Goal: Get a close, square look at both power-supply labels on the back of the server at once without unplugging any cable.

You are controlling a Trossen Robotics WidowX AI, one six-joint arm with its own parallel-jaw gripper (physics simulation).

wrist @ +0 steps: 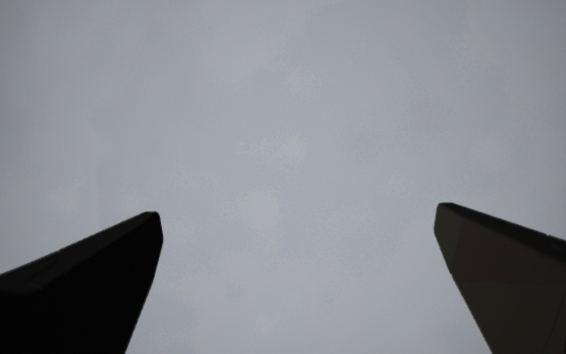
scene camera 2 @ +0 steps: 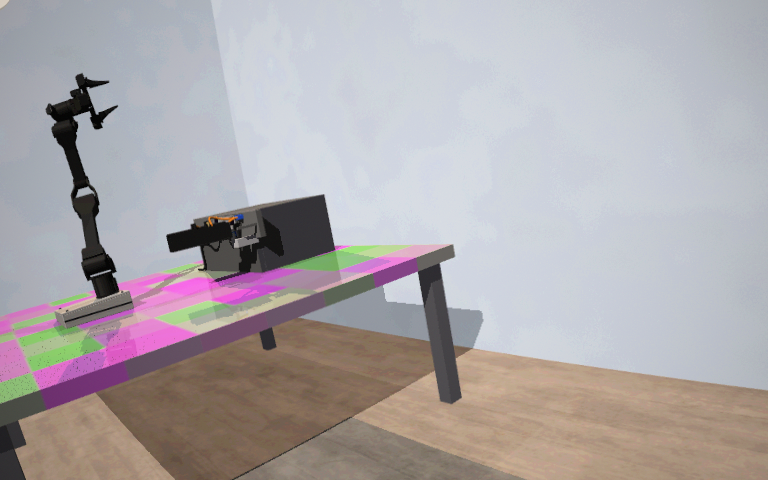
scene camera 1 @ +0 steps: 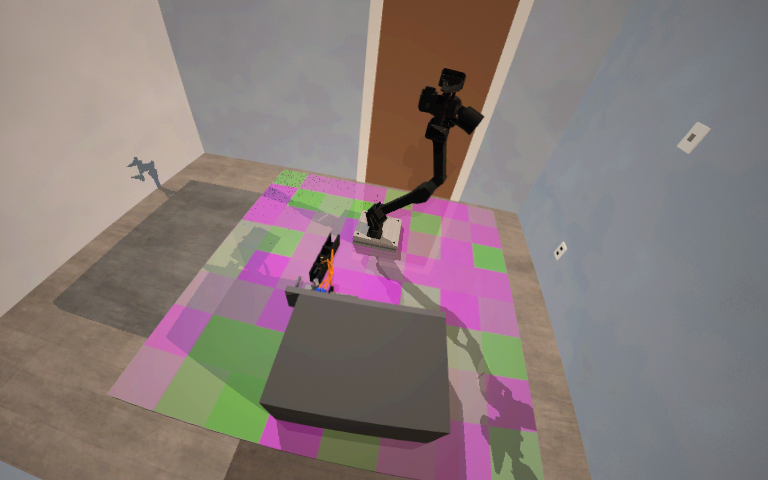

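Seen in the pictures: gripper, between the fingertips: [wrist: 299, 222] [scene camera 2: 113, 93] [scene camera 1: 437, 109]; arm's base, origin of its link: [scene camera 2: 107, 295] [scene camera 1: 374, 233].
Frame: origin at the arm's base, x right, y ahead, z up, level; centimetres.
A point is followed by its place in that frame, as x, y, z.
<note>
The server [scene camera 1: 362, 362] {-8.1, 63.7, 15.9} [scene camera 2: 297, 232] {13.6, 63.7, 5.0} is a large dark grey box on the table. Its back faces the arm's base and is hidden in scene camera 1. In scene camera 2 the back shows at a slant, partly behind a black arm-like bar [scene camera 1: 320, 267] {13.3, 34.3, 11.6} [scene camera 2: 189, 238] {14.9, 25.1, 11.8} that sticks out from it. Orange cables [scene camera 1: 331, 270] {9.4, 34.2, 11.2} [scene camera 2: 218, 218] {7.8, 38.7, 15.4} run along this bar. The power-supply labels cannot be made out in any view. My gripper [scene camera 1: 461, 100] [scene camera 2: 112, 94] {-12.9, 18.5, 64.0} [wrist: 299, 222] {-12.9, 18.5, 64.0} is open and empty, high above the table and well above the server. The wrist view shows a plain pale surface between the fingers.
The arm's pale base [scene camera 1: 376, 242] {-1.9, 4.7, -0.8} [scene camera 2: 95, 310] {9.1, -6.1, -2.1} stands on the pink and green checkered table [scene camera 1: 235, 342] {34.9, 60.6, -4.8} [scene camera 2: 351, 260] {40.0, 65.0, -4.8}, close to the bar's outer end. A light grey part [scene camera 2: 246, 242] {16.4, 42.8, 6.4} hangs by the server's back. A brown door [scene camera 1: 407, 84] stands behind the arm.
</note>
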